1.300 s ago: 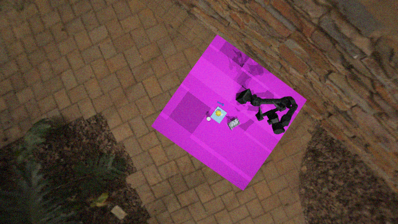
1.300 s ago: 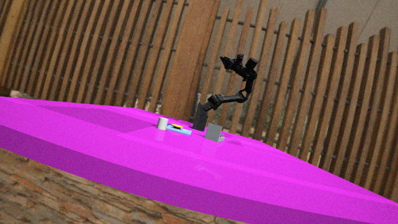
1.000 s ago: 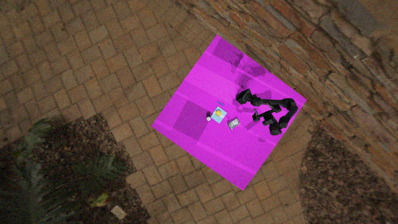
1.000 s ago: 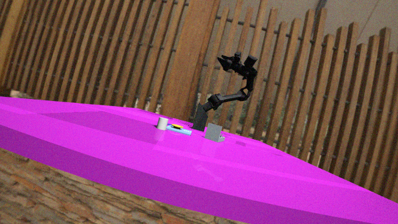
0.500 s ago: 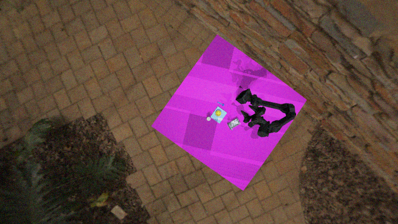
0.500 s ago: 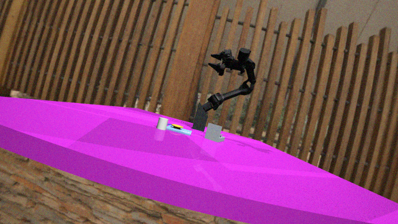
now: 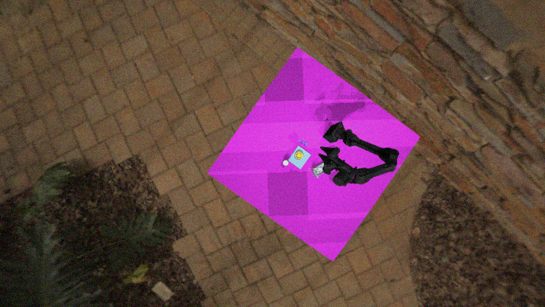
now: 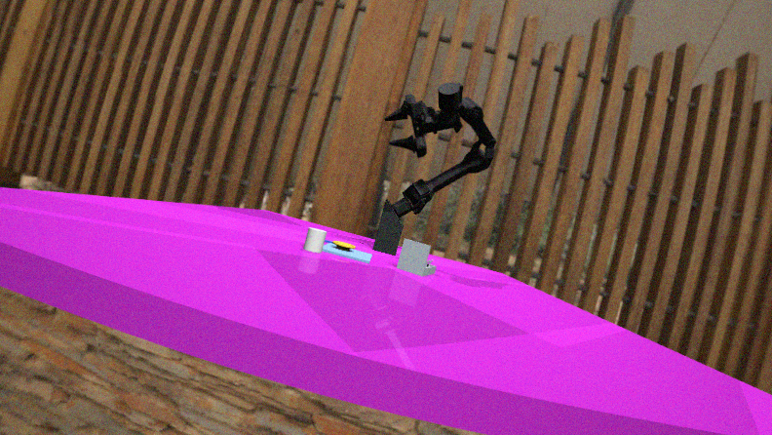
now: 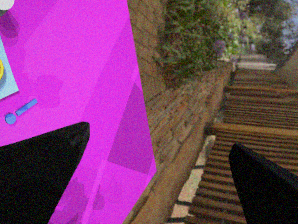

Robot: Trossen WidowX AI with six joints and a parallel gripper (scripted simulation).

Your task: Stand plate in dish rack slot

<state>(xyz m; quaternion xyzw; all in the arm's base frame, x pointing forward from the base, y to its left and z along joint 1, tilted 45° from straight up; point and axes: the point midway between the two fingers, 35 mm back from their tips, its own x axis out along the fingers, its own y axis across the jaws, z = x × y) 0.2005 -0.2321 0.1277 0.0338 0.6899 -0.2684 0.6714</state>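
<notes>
The yellow plate is 350 mm below my gripper tip, 60 mm ahead of it and 30 mm to the right of it. The rest, counted from my gripper tip: blue spoon 360 mm below, 50 mm to the right, 50 mm behind; then dish rack 340 mm below, 180 mm to the left, 70 mm ahead; then light blue square mat 360 mm below, 70 mm ahead, 20 mm to the right.
</notes>
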